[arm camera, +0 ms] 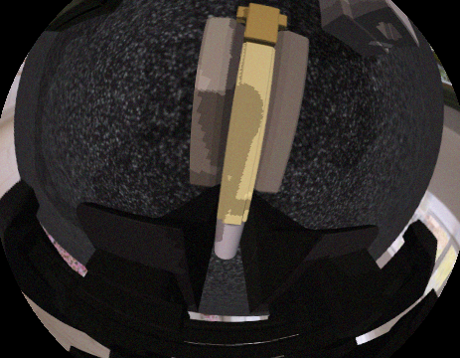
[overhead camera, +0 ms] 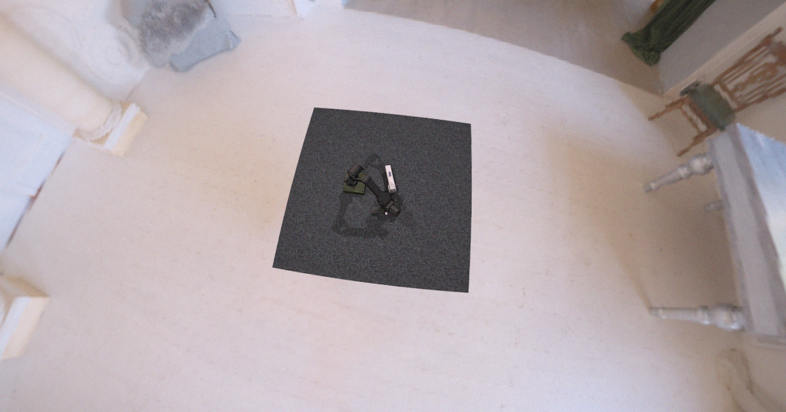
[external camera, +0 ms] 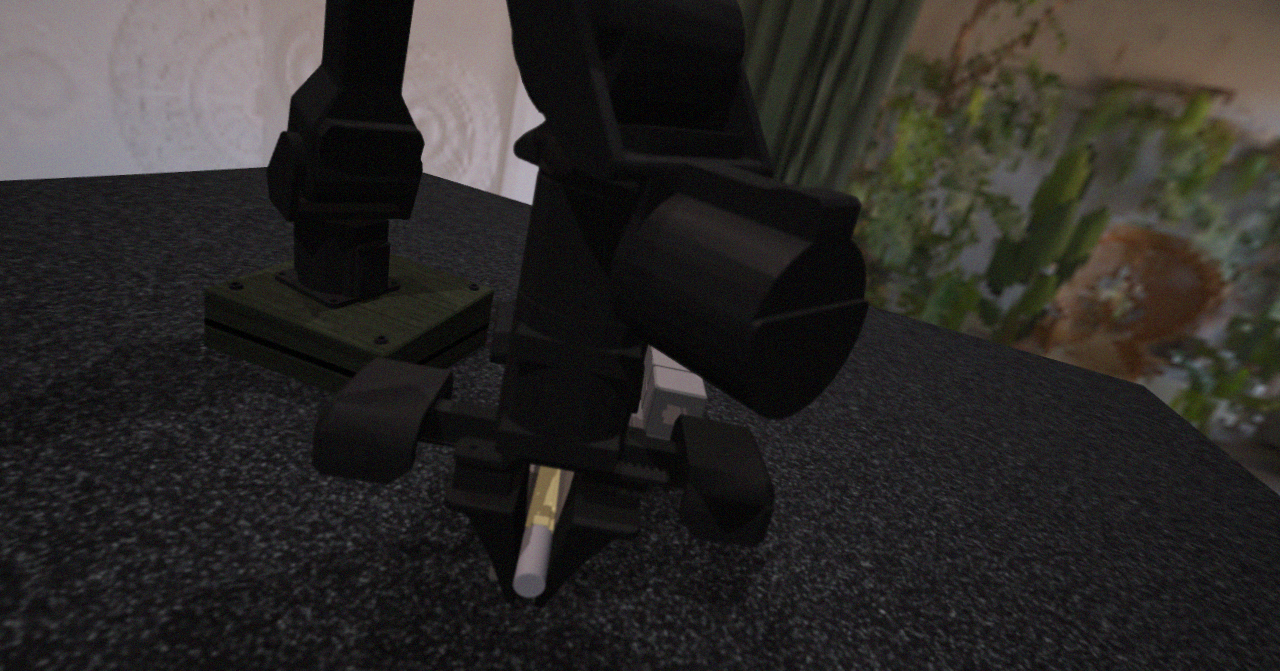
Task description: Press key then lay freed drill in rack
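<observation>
The drill lies 30 mm to the left of my gripper tip, 30 mm above it and 20 mm behind it. The rest, counted from my gripper tip: dark key: 250 mm to the left, 50 mm behind, 40 mm above; grey holder block: 230 mm to the left, 40 mm behind, 30 mm above; grey v-groove rack: 50 mm to the left, 30 mm behind, 10 mm above.
</observation>
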